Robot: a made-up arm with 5 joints.
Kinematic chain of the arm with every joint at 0, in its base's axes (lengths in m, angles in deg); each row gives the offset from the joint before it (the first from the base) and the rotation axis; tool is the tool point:
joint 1: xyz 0 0 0.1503 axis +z
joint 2: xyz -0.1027 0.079 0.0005 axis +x
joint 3: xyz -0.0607 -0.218 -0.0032 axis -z
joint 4: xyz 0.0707 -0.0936 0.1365 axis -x
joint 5: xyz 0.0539 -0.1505 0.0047 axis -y
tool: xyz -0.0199 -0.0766 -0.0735
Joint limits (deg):
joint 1: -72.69..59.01
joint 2: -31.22..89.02
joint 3: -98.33..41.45
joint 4: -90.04..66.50
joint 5: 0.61..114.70
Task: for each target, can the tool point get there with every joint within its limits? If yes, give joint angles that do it. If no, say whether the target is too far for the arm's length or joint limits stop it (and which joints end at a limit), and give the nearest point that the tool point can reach.
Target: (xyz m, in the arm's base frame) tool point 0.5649 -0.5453 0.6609
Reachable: no: too far | nearest point 0.3012 -0.3795 0.4727 | short by 0.364 m
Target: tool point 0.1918 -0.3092 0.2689
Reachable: yes | joints 34.22 -21.90 -0.10 -36.17 32.84
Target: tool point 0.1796 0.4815 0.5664
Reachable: no: joint limits stop it (at a limit: joint 2, joint 3, joint 4, joint 5) | nearest point 0.0924 0.2476 0.4468 | short by 0.277 m
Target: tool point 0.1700 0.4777 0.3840
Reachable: no: joint limits stop it (at a limit: joint 2, joint 3, joint 4) | nearest point 0.0884 0.2484 0.4429 | short by 0.250 m
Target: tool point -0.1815 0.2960 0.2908
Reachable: no: joint limits stop it (at a limit: joint 1, joint 2, joint 3) | nearest point -0.1244 0.2033 0.3210 | short by 0.113 m
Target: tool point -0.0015 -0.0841 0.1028
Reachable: yes | joints -31.92 -19.03 -56.13 -74.77 75.04
